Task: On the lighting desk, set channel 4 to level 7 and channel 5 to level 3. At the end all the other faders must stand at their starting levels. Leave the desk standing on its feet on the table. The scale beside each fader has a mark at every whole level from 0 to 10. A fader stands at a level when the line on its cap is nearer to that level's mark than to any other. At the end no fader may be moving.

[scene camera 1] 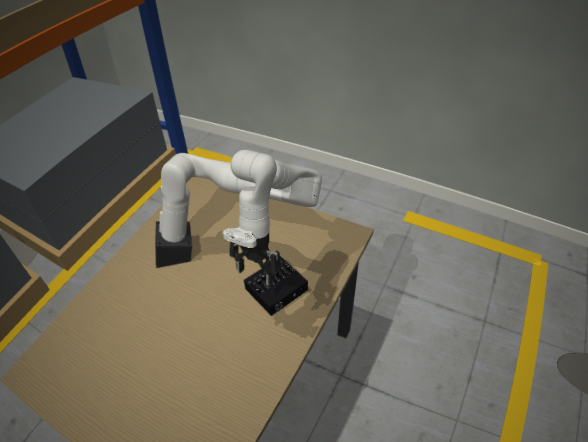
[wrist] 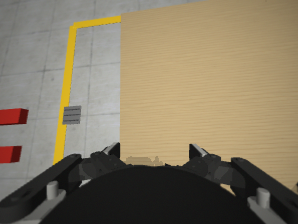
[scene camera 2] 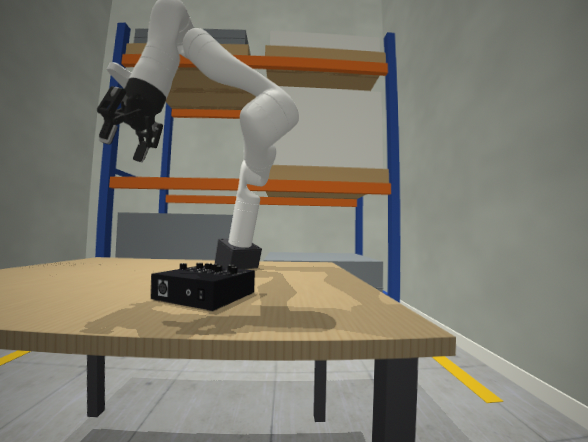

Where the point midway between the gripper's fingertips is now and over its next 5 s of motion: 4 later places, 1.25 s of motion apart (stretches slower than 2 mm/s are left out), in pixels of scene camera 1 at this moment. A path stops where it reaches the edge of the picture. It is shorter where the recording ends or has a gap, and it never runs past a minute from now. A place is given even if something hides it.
My gripper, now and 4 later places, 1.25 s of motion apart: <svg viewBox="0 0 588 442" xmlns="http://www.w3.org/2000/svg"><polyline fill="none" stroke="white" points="254,277 263,271 269,264 271,258 271,254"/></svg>
